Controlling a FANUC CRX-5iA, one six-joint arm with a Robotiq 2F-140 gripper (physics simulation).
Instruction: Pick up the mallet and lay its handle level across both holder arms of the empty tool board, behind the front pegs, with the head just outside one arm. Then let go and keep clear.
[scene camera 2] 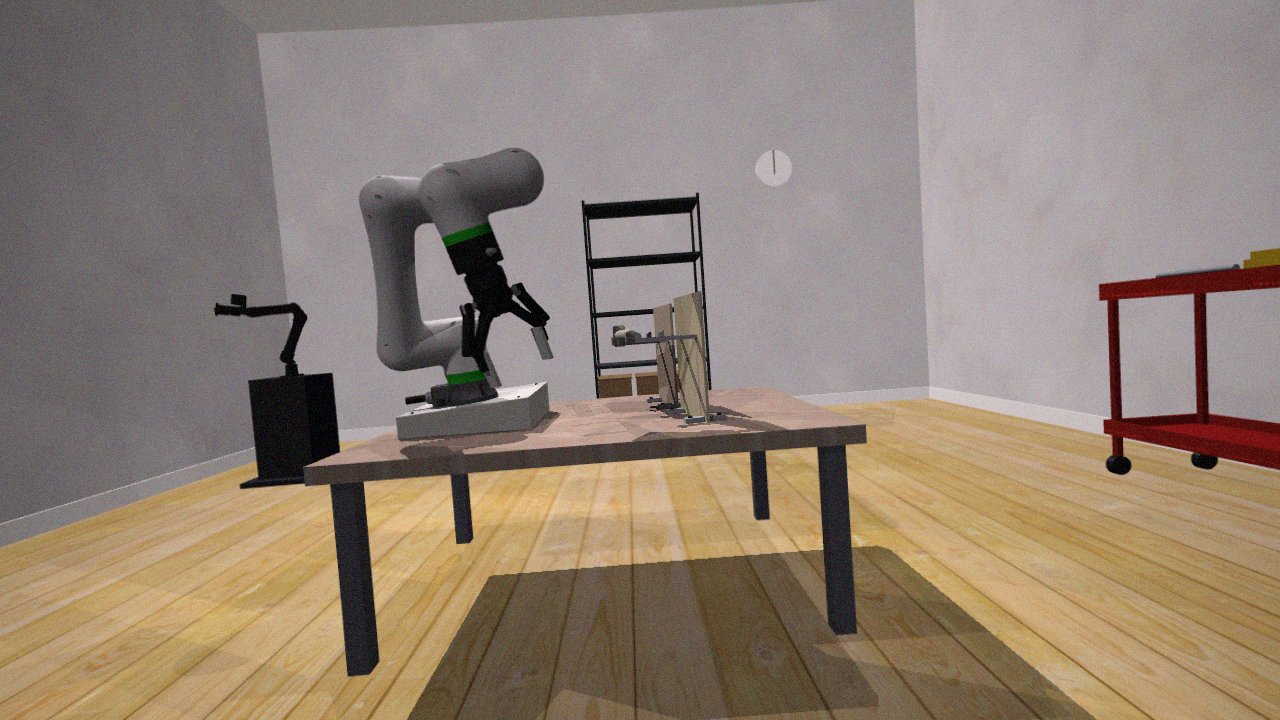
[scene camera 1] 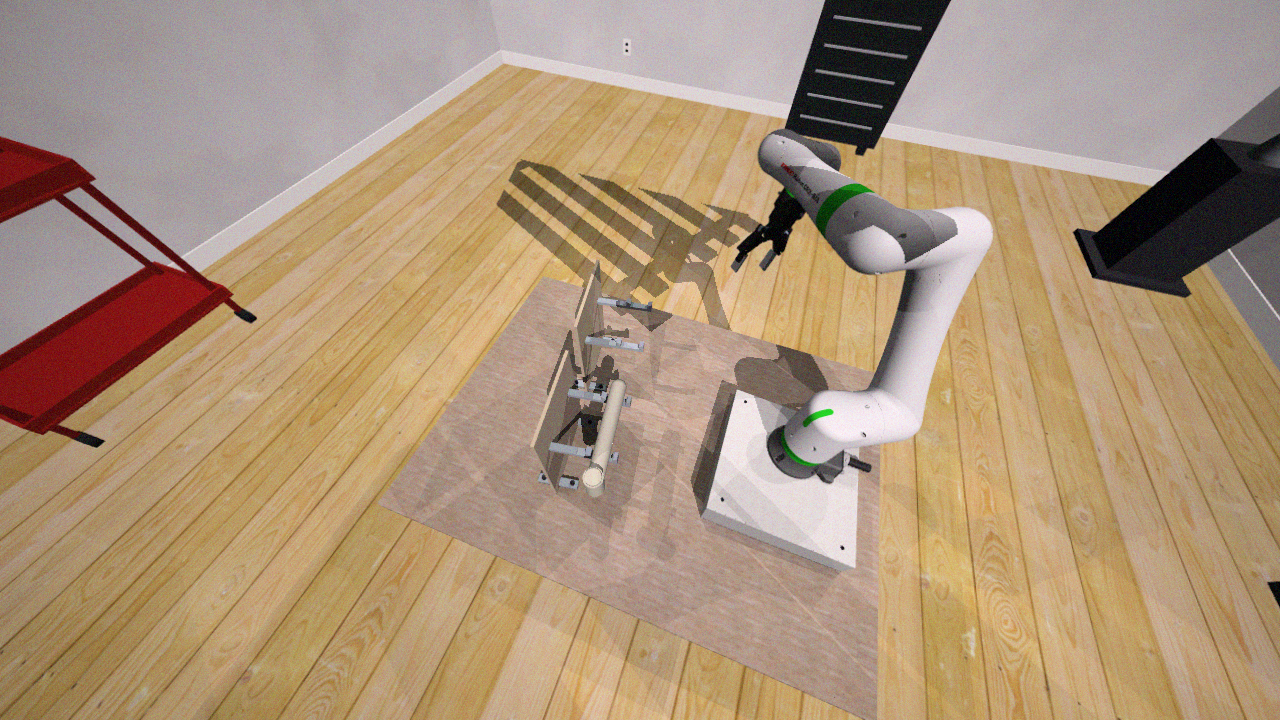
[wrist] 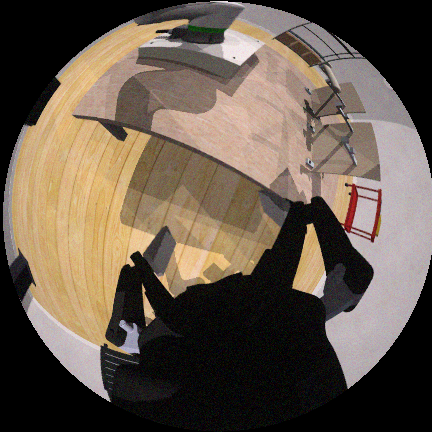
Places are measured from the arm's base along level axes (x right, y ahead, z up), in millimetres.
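Pixels of known places: gripper, between the fingertips: (scene camera 2: 523,372) (scene camera 1: 748,268) (wrist: 214,218); arm's base, origin of its link: (scene camera 2: 472,400) (scene camera 1: 794,451) (wrist: 202,37).
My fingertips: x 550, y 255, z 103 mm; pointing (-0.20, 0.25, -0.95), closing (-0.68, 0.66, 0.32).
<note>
Ahead of a thing's pixels: the offset from my fingertips to its middle.
The mallet @(dx -733, dy +212, dz +56 mm) (scene camera 1: 608,429) (scene camera 2: 620,335) (wrist: 331,77) is pale beige. It lies along the arms of the nearer tool board @(dx -723, dy +288, dz -18 mm) (scene camera 1: 552,420) in scene camera 1, its head at the lower end. The empty tool board @(dx -414, dy +334, dz -12 mm) (scene camera 1: 588,313) (scene camera 2: 691,358) (wrist: 367,145) stands upright in line with it, with two grey holder arms, one arm (scene camera 1: 623,304) farther and one arm (scene camera 1: 614,342) closer to the mallet's board. My gripper (scene camera 1: 752,262) (scene camera 2: 517,358) (wrist: 214,218) is open and empty. It points down, well apart from both boards and the mallet, with floor showing past the table edge between its fingers.
The table (scene camera 1: 501,483) (scene camera 2: 586,456) (wrist: 100,100) carries both boards and the arm's white base block (scene camera 1: 760,528) (scene camera 2: 474,420). A red cart (scene camera 1: 98,344) (scene camera 2: 1190,284), a black cabinet (scene camera 1: 1154,223) (scene camera 2: 279,429) and a dark shelf rack (scene camera 2: 640,207) stand on the floor around it.
</note>
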